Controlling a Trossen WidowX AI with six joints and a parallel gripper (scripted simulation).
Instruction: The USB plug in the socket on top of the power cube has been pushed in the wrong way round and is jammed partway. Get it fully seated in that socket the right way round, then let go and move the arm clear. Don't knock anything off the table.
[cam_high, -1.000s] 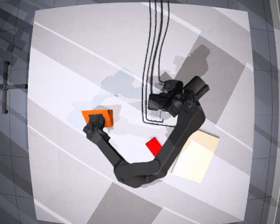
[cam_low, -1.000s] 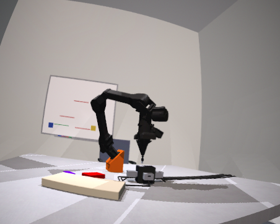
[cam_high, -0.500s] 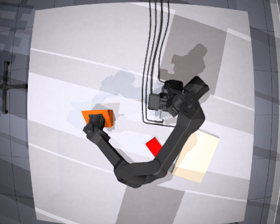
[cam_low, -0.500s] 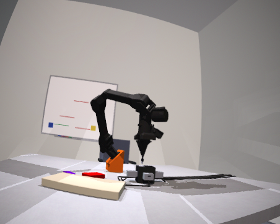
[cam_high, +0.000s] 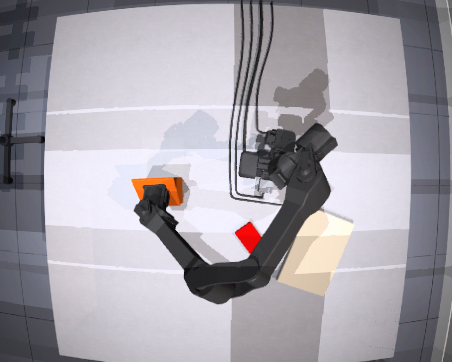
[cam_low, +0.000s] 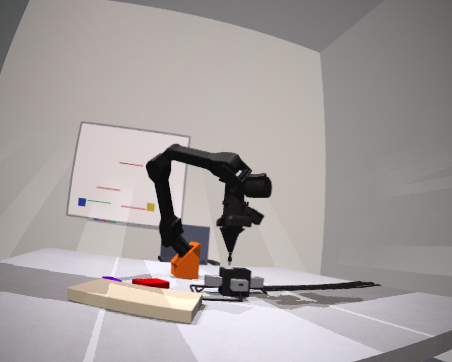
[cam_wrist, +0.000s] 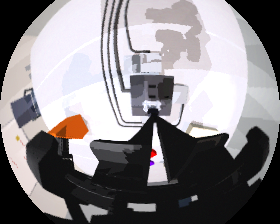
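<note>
Right now the small USB plug is 2 cm below my gripper tip. Also, from my gripper tip: beige block: 15 cm ahead, 27 cm to the right, 11 cm below; then red block: 6 cm behind, 21 cm to the right, 11 cm below; then purple piece: 6 cm behind, 32 cm to the right, 12 cm below.
</note>
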